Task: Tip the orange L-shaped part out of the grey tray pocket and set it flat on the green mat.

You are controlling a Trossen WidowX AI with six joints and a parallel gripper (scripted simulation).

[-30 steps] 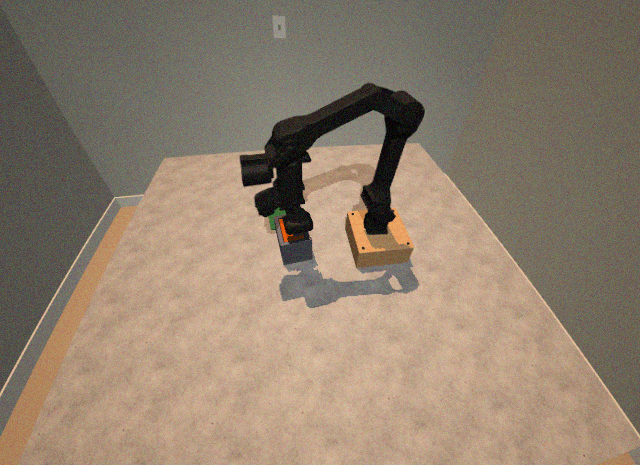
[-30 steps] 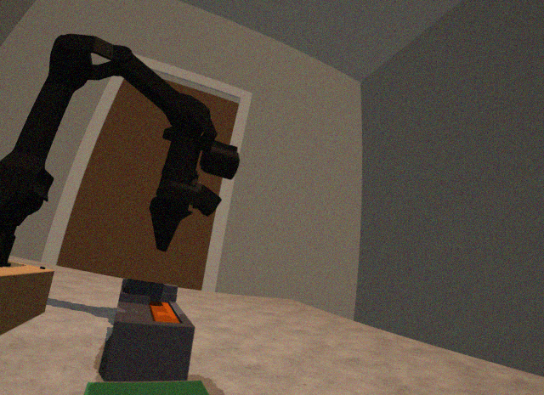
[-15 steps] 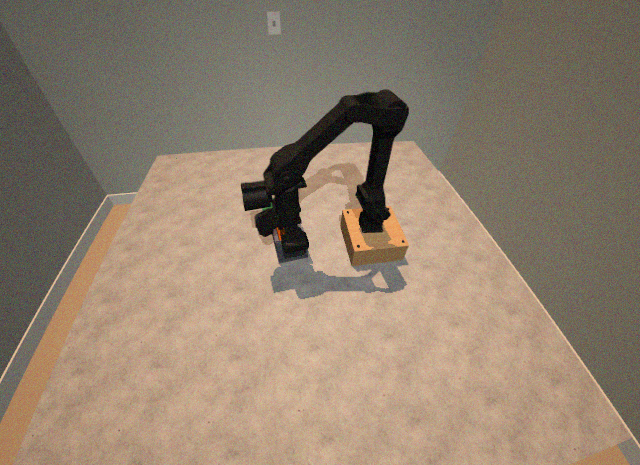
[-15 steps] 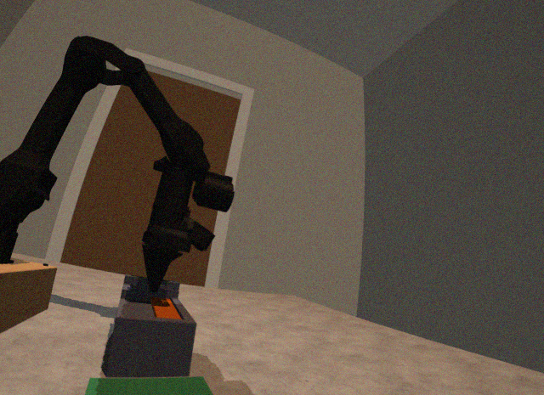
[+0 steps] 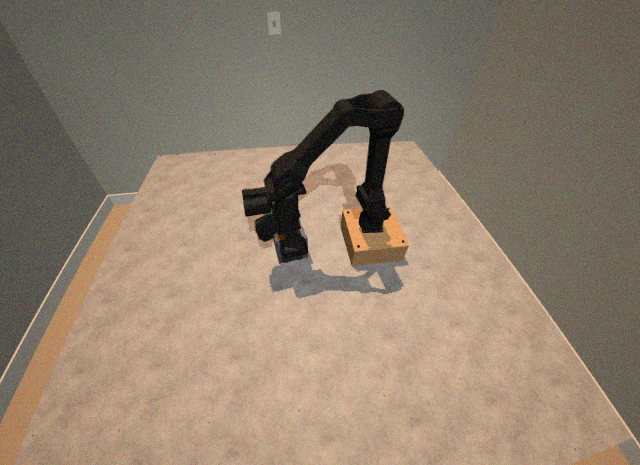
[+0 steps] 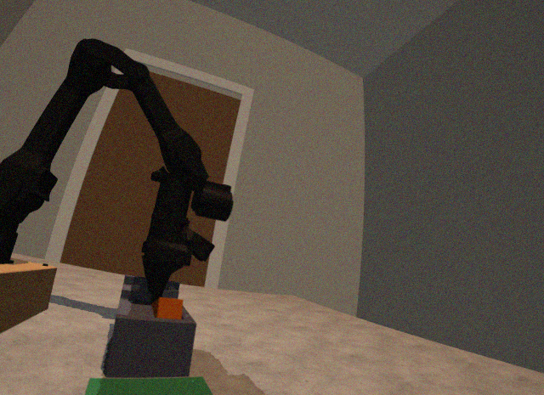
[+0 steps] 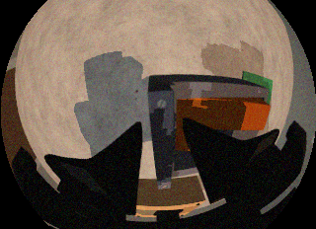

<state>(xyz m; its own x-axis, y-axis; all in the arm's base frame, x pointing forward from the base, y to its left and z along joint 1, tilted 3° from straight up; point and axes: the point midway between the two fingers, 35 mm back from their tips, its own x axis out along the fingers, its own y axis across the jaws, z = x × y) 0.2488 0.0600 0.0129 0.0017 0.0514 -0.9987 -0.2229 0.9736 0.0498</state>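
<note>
Right now the orange L-shaped part is 50 mm to the right of my gripper tip and 10 mm below it. From my gripper tip the other things lie so: green mat: 220 mm to the right, 70 mm below, 40 mm ahead.
</note>
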